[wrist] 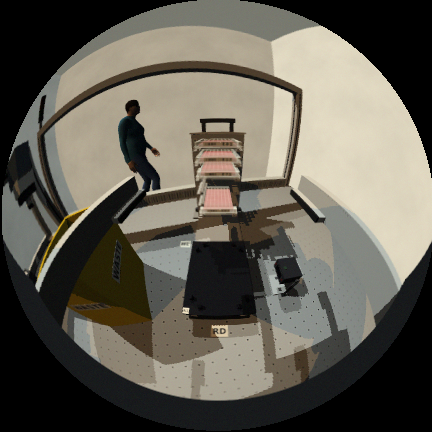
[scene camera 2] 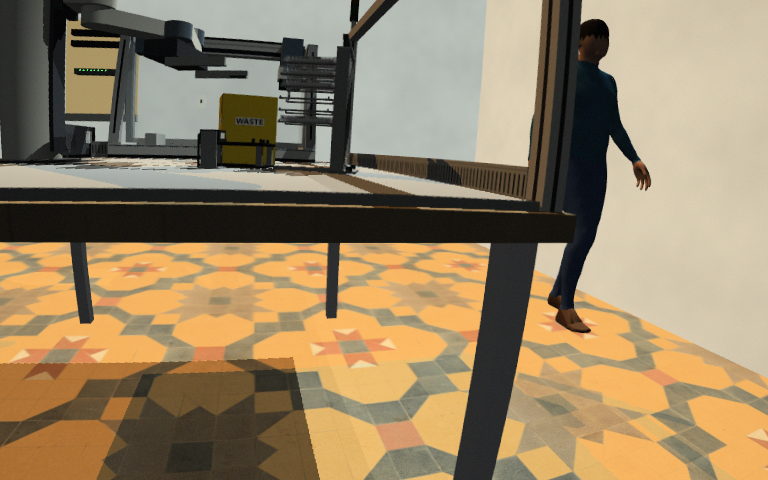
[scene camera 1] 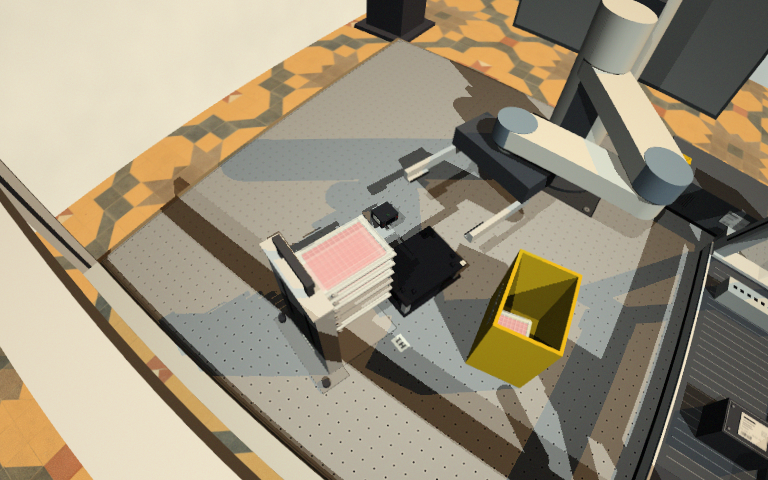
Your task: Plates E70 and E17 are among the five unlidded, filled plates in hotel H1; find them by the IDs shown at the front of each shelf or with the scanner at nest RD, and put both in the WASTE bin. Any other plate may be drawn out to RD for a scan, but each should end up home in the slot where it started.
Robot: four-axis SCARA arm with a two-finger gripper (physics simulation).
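Places are measured from the arm's base along level axes (x ahead, y left, z up), in metres.
Where they show: gripper, fingertip midpoint: (wrist: 217,180) (scene camera 2: 237,68) (scene camera 1: 436,205).
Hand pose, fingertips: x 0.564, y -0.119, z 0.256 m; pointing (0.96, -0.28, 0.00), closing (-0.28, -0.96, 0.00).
After its pixels a point has its place.
My gripper (scene camera 1: 442,203) {x 0.564, y -0.119, z 0.256 m} (scene camera 2: 235,67) {x 0.564, y -0.119, z 0.256 m} (wrist: 217,180) {x 0.564, y -0.119, z 0.256 m} is open and empty, its fingers pointing at hotel H1 (scene camera 1: 329,339) {x 0.840, y -0.127, z 0.192 m} (scene camera 2: 339,113) {x 0.801, y -0.261, z 0.147 m} (wrist: 194,155) from a distance. In the wrist view, four pink-filled plates show in the hotel: a top plate (wrist: 218,143) {x 0.684, y -0.156, z 0.277 m}, a second plate (wrist: 218,155) {x 0.700, y -0.161, z 0.252 m}, a third plate (wrist: 218,168) {x 0.708, y -0.163, z 0.224 m} and, below a gap, a lowest plate (wrist: 218,199) {x 0.726, y -0.168, z 0.139 m}. Their IDs are too small to read. One plate (scene camera 1: 514,323) {x 0.550, y 0.107, z 0.031 m} lies inside the yellow WASTE bin (scene camera 1: 512,362) {x 0.665, y 0.132, z 0.113 m} (scene camera 2: 249,107) {x 0.594, y 0.051, z 0.177 m} (wrist: 132,270) {x 0.611, y 0.054, z 0.076 m}; its ID is not visible. The black nest RD (scene camera 1: 433,266) {x 0.563, y -0.094, z 0.073 m} (wrist: 218,280) {x 0.557, y -0.117, z 0.073 m} holds no plate.
A small black scanner (scene camera 1: 385,215) {x 0.533, y -0.240, z 0.096 m} (wrist: 288,270) {x 0.519, y -0.240, z 0.096 m} stands beside the nest. The bin stands on the nest's other side, left in the wrist view. The hotel has a dark top handle (scene camera 1: 292,264) {x 0.825, y -0.188, z 0.336 m} (wrist: 217,120) {x 0.815, y -0.193, z 0.328 m}. A person (scene camera 2: 594,130) (wrist: 132,140) is beyond the table frame.
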